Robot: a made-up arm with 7 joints. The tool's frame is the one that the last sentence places.
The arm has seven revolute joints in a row. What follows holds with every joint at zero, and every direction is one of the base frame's.
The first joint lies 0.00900 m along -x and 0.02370 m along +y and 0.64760 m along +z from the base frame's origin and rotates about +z.
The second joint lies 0.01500 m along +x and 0.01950 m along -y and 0.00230 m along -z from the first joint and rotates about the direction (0, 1, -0.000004).
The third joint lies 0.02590 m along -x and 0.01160 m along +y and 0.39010 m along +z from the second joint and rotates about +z.
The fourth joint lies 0.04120 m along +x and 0.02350 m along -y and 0.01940 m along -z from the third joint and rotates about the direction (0, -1, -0.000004).
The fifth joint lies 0.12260 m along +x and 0.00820 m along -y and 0.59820 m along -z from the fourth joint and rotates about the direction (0, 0.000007, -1).
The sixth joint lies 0.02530 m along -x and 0.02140 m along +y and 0.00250 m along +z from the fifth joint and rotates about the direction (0, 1, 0.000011).
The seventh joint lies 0.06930 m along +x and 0.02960 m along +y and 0.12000 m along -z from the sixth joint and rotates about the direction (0, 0.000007, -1).
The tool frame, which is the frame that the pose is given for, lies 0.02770 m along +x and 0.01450 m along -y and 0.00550 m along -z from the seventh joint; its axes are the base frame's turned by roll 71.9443, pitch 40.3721 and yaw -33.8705 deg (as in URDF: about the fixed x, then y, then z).
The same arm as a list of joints. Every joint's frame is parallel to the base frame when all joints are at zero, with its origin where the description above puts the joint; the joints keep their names.
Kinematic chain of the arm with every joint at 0, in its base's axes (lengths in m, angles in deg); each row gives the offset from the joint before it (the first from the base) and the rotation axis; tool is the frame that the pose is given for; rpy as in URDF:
joint 1: xyz -0.009 0.0237 0.6476 axis +z
joint 2: xyz 0.015 -0.0195 -0.0023 axis +y
joint 3: xyz -0.0259 0.0116 0.3901 axis +z
joint 4: xyz 0.0412 -0.0235 -0.0194 axis -y
joint 5: xyz 0.1226 -0.0082 -0.5982 axis -z
joint 6: xyz -0.0253 0.0214 0.0025 axis +y
joint 7: xyz 0.0693 0.0296 -0.12 axis -z
tool: xyz 0.0277 -0.0145 -0.0055 rpy 71.94 40.37 -33.87

